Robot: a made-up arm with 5 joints. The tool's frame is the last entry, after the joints. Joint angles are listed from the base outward. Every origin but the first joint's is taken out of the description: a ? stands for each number. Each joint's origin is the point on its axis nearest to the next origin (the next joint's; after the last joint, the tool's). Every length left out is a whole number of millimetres.
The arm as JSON. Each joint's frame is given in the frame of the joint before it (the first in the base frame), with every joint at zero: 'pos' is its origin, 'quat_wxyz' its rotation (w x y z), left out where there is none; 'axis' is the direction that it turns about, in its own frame. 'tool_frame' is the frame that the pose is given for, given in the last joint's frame.
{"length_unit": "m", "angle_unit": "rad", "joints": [
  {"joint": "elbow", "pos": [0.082, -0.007, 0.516], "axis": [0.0, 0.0, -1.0]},
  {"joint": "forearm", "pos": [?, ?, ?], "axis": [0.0, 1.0, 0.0]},
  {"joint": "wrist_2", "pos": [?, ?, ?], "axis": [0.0, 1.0, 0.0]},
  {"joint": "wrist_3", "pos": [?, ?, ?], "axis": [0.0, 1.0, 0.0]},
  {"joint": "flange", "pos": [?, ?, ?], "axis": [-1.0, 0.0, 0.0]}
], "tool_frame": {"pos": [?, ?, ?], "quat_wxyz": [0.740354, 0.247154, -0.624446, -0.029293]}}
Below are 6 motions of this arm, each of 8 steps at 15 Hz.
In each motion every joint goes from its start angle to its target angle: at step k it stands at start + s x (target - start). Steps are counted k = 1, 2, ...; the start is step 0. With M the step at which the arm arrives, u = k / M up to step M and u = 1 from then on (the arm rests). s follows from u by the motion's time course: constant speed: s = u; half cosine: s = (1 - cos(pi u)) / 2; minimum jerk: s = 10 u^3 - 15 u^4 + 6 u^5.
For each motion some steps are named. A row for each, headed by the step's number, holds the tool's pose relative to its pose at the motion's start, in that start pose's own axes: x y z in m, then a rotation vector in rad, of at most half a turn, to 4 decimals.
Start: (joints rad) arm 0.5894 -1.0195 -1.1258 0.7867 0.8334
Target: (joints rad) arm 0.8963 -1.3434 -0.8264 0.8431 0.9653
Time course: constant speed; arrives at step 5
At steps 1, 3, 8:
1: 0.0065 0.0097 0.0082 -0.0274 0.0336 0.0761
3: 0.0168 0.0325 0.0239 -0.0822 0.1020 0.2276
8: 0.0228 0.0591 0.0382 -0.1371 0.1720 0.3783

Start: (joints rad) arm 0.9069 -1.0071 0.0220 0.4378 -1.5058
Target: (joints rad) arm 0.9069 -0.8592 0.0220 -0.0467 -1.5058
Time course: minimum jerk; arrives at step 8
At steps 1, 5, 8:
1: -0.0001 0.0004 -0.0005 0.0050 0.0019 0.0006
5: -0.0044 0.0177 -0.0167 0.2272 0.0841 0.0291
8: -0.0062 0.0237 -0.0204 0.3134 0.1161 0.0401

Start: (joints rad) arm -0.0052 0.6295 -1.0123 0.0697 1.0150
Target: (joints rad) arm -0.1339 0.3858 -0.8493 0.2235 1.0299
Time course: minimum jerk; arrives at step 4
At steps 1, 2, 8:
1: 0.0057 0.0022 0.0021 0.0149 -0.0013 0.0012
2: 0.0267 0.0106 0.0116 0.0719 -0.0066 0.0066
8: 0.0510 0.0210 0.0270 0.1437 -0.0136 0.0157

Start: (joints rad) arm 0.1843 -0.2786 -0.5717 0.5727 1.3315
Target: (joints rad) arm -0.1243 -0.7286 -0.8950 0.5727 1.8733
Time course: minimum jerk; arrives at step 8
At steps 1, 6, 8:
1: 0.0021 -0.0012 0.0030 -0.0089 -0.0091 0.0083
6: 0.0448 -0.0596 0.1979 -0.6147 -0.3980 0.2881
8: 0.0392 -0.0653 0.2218 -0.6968 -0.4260 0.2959

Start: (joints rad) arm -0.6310 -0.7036 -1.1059 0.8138 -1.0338
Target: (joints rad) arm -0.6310 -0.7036 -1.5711 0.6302 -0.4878
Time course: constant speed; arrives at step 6
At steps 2, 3, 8:
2: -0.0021 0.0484 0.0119 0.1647 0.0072 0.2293
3: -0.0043 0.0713 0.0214 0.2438 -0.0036 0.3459
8: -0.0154 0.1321 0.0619 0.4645 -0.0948 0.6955

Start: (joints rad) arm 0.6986 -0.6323 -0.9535 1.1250 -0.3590
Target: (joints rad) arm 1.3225 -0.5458 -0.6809 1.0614 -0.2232
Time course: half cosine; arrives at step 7
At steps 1, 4, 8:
1: -0.0004 -0.0041 -0.0018 -0.0342 -0.0036 0.0146
4: 0.0037 -0.0582 -0.0072 -0.4276 -0.0491 0.1489
8: 0.0133 -0.0983 0.0074 -0.7028 -0.0873 0.2058

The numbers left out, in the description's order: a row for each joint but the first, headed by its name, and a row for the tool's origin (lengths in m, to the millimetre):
forearm: 0.001 -0.014 0.0
wrist_2: 0.055 0.0 0.161
wrist_3: 0.111 0.0 -0.011
flange: 0.139 0.0 0.019
tool: 0.0 0.01 0.023

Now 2 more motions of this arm.
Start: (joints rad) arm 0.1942 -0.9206 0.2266 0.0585 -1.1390
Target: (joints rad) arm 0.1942 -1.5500 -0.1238 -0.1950 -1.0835
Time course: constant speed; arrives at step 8
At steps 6, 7, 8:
6: -0.0326 0.2018 0.1376 0.8911 -0.0093 0.2510
7: -0.0414 0.2233 0.1748 1.0396 -0.0148 0.2926
8: -0.0509 0.2398 0.2149 1.1882 -0.0215 0.3338

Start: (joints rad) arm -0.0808 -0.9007 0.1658 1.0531 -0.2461
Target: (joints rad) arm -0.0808 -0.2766 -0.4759 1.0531 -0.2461
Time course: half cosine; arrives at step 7
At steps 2, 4, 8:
2: 0.0151 0.0059 -0.0120 0.0019 -0.0025 0.0011
4: 0.0453 0.0137 -0.0444 0.0061 -0.0081 0.0037
8: 0.0669 0.0140 -0.0790 0.0099 -0.0132 0.0060

